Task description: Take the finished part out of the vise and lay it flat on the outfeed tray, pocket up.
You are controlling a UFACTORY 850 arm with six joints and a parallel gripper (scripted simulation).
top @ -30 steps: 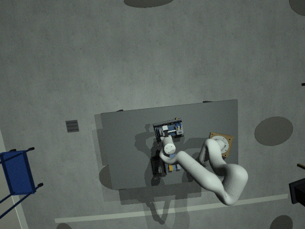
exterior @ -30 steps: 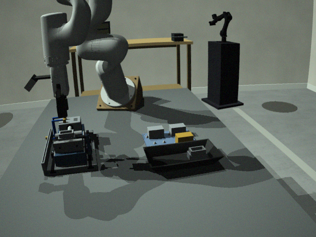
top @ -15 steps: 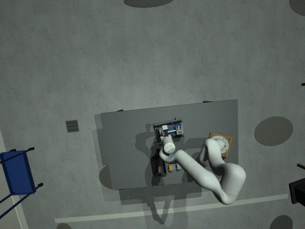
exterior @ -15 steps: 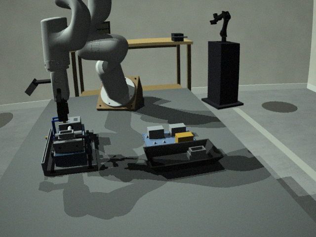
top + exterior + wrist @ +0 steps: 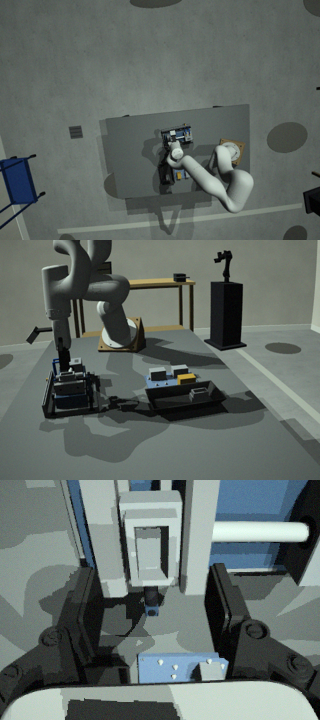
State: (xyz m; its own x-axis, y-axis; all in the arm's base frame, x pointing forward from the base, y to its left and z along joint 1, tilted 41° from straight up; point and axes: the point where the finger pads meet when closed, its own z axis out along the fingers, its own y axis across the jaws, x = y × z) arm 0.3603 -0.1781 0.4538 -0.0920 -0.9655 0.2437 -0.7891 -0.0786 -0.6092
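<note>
The white screw rod lies 8 cm behind my hand, 1 cm to the left of it and 8 cm below it. Also, from my hand: yellow block 5 cm ahead, 42 cm to the left, 13 cm below; blue plate 38 cm to the left, 16 cm below.
</note>
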